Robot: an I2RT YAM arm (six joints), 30 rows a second.
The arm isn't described. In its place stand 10 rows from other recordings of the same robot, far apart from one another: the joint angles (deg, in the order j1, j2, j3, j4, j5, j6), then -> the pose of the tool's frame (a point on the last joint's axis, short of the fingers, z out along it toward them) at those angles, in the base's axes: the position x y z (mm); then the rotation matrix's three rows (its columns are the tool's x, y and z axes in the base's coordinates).
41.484, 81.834, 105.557, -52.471, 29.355, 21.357 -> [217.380 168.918 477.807], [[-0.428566 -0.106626 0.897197], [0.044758 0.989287 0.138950], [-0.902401 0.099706 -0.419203]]
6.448, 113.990, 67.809, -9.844, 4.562, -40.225 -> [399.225 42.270 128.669], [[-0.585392 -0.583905 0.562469], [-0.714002 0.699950 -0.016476], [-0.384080 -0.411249 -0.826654]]
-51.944, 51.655, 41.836, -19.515, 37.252, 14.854 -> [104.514 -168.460 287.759], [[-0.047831 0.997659 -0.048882], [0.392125 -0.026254 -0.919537], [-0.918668 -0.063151 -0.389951]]
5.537, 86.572, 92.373, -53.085, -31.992, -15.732 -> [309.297 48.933 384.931], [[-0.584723 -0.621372 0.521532], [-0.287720 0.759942 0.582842], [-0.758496 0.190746 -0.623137]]
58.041, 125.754, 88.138, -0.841, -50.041, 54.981 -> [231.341 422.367 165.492], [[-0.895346 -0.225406 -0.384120], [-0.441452 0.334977 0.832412], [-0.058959 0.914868 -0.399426]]
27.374, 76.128, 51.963, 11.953, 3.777, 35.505 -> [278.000 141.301 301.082], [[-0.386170 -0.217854 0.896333], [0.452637 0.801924 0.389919], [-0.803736 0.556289 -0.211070]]
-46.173, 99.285, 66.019, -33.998, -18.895, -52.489 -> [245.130 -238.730 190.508], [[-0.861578 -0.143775 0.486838], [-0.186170 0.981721 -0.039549], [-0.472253 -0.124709 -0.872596]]
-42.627, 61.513, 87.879, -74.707, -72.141, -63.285 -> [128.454 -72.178 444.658], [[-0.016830 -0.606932 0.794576], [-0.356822 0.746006 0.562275], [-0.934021 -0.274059 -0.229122]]
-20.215, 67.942, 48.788, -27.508, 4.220, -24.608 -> [231.003 -87.853 254.826], [[-0.783761 0.072191 0.616853], [-0.153937 0.939648 -0.305558], [-0.601683 -0.334441 -0.725346]]
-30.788, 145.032, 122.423, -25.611, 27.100, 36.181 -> [469.338 -298.526 147.191], [[-0.094152 0.956432 0.276357], [0.667840 0.266543 -0.694942], [-0.738326 0.119132 -0.663839]]
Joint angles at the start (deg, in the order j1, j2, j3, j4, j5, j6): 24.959 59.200 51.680 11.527 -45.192 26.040
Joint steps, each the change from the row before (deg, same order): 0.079 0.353 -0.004 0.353 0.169 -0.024; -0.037 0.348 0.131 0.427 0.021 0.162; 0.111 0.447 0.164 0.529 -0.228 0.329; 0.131 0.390 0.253 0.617 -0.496 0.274; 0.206 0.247 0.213 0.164 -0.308 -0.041; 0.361 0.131 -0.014 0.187 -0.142 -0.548; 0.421 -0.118 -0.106 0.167 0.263 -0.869; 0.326 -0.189 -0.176 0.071 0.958 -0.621; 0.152 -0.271 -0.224 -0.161 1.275 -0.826; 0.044 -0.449 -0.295 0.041 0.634 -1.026; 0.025 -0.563 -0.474 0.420 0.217 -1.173; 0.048 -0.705 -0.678 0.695 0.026 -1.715; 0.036 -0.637 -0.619 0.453 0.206 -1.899; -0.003 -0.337 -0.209 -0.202 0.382 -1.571; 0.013 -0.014 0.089 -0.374 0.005 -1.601
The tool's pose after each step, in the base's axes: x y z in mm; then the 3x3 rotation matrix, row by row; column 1 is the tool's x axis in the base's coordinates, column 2 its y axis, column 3 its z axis. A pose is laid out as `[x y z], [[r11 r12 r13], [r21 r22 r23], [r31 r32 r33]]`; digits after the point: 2 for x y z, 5 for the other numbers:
[203.21 122.72 373.88], [[-0.35480 -0.87114 0.33946], [0.17645 0.29416 0.93933], [-0.91814 0.39317 0.04934]]
[204.62 123.20 374.10], [[-0.35405 -0.87114 0.34024], [0.17908 0.29392 0.93890], [-0.91792 0.39335 0.05195]]
[205.94 124.44 374.30], [[-0.35643 -0.87240 0.33447], [0.18007 0.28713 0.94081], [-0.91681 0.39556 0.05475]]
[206.77 125.67 375.39], [[-0.35535 -0.87688 0.32374], [0.18021 0.27557 0.94424], [-0.91720 0.39388 0.06010]]
[207.03 126.90 376.01], [[-0.35426 -0.88045 0.31513], [0.17735 0.26762 0.94706], [-0.91818 0.39139 0.06134]]
[206.67 128.48 375.73], [[-0.34664 -0.88642 0.30677], [0.17185 0.26150 0.94978], [-0.92212 0.38195 0.06169]]
[205.42 129.72 375.84], [[-0.33119 -0.89326 0.30397], [0.16856 0.26095 0.95052], [-0.92839 0.36604 0.06415]]
[204.54 130.36 375.65], [[-0.31906 -0.89409 0.31432], [0.17114 0.27185 0.94700], [-0.93215 0.35594 0.06628]]
[203.97 130.15 375.10], [[-0.30534 -0.89215 0.33291], [0.17406 0.29143 0.94062], [-0.93620 0.34516 0.06630]]
[202.55 129.32 375.12], [[-0.28514 -0.89526 0.34236], [0.17407 0.30288 0.93700], [-0.94255 0.32676 0.06947]]
[200.51 128.30 375.10], [[-0.25881 -0.90225 0.34491], [0.17283 0.30806 0.93554], [-0.95034 0.30173 0.07620]]
[197.79 127.13 374.80], [[-0.22098 -0.91273 0.34364], [0.16894 0.31121 0.93521], [-0.96054 0.26472 0.08542]]
[195.50 126.03 374.18], [[-0.18322 -0.92026 0.34576], [0.16305 0.31840 0.93383], [-0.96946 0.22748 0.09171]]
[194.52 125.32 373.81], [[-0.15838 -0.92246 0.35212], [0.15547 0.32887 0.93149], [-0.97506 0.20227 0.09132]]
[194.46 125.35 373.75], [[-0.13671 -0.92582 0.35237], [0.14411 0.33334 0.93173], [-0.98007 0.17815 0.08785]]

